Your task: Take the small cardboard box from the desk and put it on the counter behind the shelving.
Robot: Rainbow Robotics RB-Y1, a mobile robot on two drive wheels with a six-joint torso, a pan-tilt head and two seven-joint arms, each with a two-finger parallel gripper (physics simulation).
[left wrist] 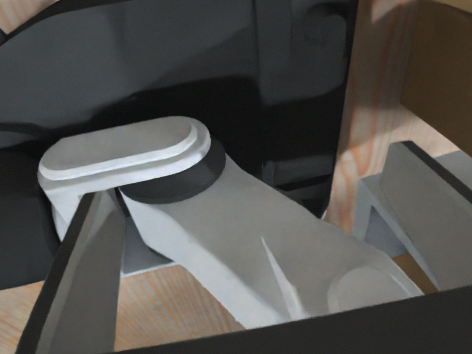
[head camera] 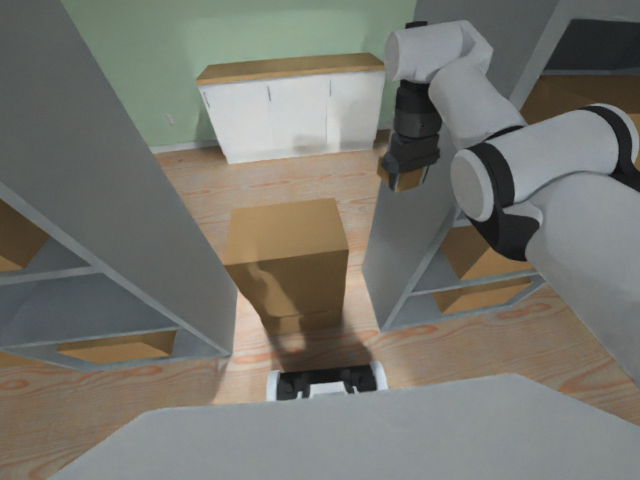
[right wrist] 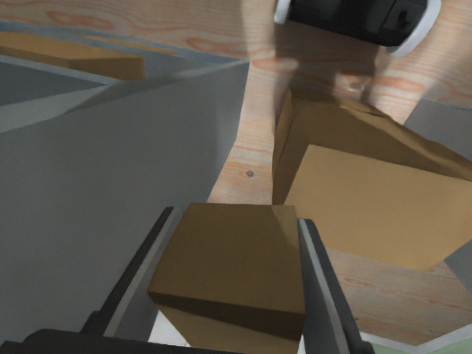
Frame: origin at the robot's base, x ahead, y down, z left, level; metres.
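Seen in the pictures: left gripper, fingertip midpoint: (left wrist: 252, 185); right gripper, fingertip midpoint: (head camera: 406, 185) (right wrist: 237, 223); robot's base, origin of the base link: (right wrist: 341, 14).
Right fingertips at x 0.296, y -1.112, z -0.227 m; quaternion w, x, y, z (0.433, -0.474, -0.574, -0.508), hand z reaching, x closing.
Offsets run from my right fingertips to a thing's middle. "spot": to the spot under its first point. Level surfaces: height alone.
The small cardboard box {dx +0.031, dy -0.020, dz +0.013 m} (head camera: 409, 179) (right wrist: 232, 250) is held between the fingers of my right gripper (head camera: 408, 178) (right wrist: 237, 223), which is shut on it, in the air beside the right-hand shelving in the head camera. The counter {dy +0.201 m} (head camera: 292, 66), with a wooden top and white doors, stands against the green wall at the back, beyond the gap between the shelving units. My left gripper (left wrist: 252, 185) is open, its two fingers wide apart at the sides of the left wrist view, with parts of the robot's own body beyond them. It does not show in the head camera.
A tall stack of large cardboard boxes {spot: dx +0.148, dy +0.302, dz +0.322 m} (head camera: 289, 232) (right wrist: 380, 205) stands on the floor in the gap, between the left shelving (head camera: 149, 206) and the right shelving (head camera: 403, 248) (right wrist: 115, 165). The robot's base (head camera: 325, 381) is just in front of the stack. Boxes lie on the shelves at both sides.
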